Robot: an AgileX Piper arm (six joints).
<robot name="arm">
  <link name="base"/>
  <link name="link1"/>
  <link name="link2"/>
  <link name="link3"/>
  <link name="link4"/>
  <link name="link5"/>
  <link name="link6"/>
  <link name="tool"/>
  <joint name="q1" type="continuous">
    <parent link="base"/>
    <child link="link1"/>
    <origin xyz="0 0 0.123" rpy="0 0 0"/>
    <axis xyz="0 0 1"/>
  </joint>
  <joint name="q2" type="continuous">
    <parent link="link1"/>
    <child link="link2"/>
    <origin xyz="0 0 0" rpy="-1.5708 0 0"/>
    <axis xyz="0 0 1"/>
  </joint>
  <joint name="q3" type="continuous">
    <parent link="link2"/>
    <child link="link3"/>
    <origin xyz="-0.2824 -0.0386 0" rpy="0 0 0"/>
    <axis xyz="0 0 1"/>
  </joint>
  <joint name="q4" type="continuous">
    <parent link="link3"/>
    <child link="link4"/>
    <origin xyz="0.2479 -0.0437 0" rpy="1.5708 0 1.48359"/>
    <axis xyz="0 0 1"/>
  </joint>
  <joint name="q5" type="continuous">
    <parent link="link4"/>
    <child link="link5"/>
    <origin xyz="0 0 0" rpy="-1.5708 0 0"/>
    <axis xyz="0 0 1"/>
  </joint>
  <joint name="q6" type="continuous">
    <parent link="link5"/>
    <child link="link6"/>
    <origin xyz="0 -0.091 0" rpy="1.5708 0 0"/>
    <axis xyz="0 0 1"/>
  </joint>
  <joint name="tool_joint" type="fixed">
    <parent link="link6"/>
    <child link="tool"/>
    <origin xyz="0 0 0" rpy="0 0 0"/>
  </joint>
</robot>
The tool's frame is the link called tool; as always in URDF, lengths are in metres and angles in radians. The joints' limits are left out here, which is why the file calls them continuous.
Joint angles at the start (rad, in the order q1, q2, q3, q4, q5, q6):
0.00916, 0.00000, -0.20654, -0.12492, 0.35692, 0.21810
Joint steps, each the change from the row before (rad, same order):
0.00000, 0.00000, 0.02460, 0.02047, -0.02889, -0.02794
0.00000, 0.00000, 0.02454, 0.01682, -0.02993, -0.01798
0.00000, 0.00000, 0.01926, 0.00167, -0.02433, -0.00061
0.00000, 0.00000, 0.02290, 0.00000, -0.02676, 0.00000
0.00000, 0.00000, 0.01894, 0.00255, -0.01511, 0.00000
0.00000, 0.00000, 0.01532, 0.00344, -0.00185, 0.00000
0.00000, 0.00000, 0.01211, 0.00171, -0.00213, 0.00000
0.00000, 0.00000, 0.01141, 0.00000, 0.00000, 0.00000
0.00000, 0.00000, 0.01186, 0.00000, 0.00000, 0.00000
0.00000, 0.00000, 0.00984, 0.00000, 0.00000, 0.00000
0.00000, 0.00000, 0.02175, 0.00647, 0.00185, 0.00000
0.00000, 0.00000, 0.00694, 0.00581, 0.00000, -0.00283
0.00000, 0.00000, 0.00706, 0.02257, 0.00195, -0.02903
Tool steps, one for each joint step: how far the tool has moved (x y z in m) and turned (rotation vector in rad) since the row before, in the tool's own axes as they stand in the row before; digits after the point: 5 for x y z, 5 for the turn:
0.00540, 0.00048, 0.00257, -0.01023, -0.00243, -0.00961
0.00530, 0.00032, 0.00241, -0.00829, -0.00408, -0.00270
0.00407, -0.00009, 0.00177, -0.00292, -0.00471, 0.00052
0.00508, -0.00020, 0.00197, -0.00255, -0.00356, -0.00051
0.00488, -0.00023, 0.00152, -0.00149, 0.00408, 0.00210
0.00489, -0.00034, 0.00117, 0.00032, 0.01356, 0.00306
0.00380, -0.00029, 0.00093, 0.00040, 0.01002, 0.00145
0.00376, -0.00034, 0.00087, 0.00109, 0.01136, -0.00020
0.00391, -0.00036, 0.00090, 0.00113, 0.01180, -0.00021
0.00324, -0.00030, 0.00075, 0.00094, 0.00979, -0.00017
0.00736, -0.00055, 0.00161, 0.00101, 0.02371, 0.00593
0.00230, -0.00011, 0.00054, -0.00059, 0.00713, 0.00272
0.00257, 0.00020, 0.00054, -0.00409, 0.00974, -0.00715

